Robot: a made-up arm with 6 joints.
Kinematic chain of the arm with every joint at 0, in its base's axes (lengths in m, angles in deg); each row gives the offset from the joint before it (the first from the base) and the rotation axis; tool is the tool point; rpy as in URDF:
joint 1: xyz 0 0 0.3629 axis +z
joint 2: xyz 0 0 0 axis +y
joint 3: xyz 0.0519 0 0.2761 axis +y
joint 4: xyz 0.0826 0 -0.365 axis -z
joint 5: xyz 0 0 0 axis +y
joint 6: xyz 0.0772 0 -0.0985 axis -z
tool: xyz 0 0 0 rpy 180 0 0
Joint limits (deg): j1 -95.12..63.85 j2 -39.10..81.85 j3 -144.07..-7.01 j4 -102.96..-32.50 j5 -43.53..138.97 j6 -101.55..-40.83
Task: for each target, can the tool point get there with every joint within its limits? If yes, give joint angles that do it. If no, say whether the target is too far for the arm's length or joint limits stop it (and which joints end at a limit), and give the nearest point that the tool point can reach.
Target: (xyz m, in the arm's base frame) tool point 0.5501 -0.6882 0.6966
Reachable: no: too far | nearest point 0.4525 -0.5661 0.6374 | short by 0.167 m
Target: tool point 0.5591 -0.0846 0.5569
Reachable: yes | joints -5.11 6.96 -81.75 -50.96 58.86 -82.90
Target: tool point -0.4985 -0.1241 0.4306
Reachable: no: joint limits stop it (at a limit: joint 1, joint 2) | nearest point -0.1408 -0.1709 0.4219 | short by 0.361 m
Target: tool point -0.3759 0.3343 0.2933
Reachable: no: joint limits stop it (at a limit: joint 2, joint 3, joint 4) | nearest point -0.1275 0.1134 0.2023 | short by 0.345 m
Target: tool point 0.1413 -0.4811 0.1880
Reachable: yes | joints -59.48 49.19 -74.97 -89.55 116.39 -70.60
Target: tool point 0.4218 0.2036 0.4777
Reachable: yes | joints 20.98 -9.51 -51.43 -95.48 19.80 -65.75
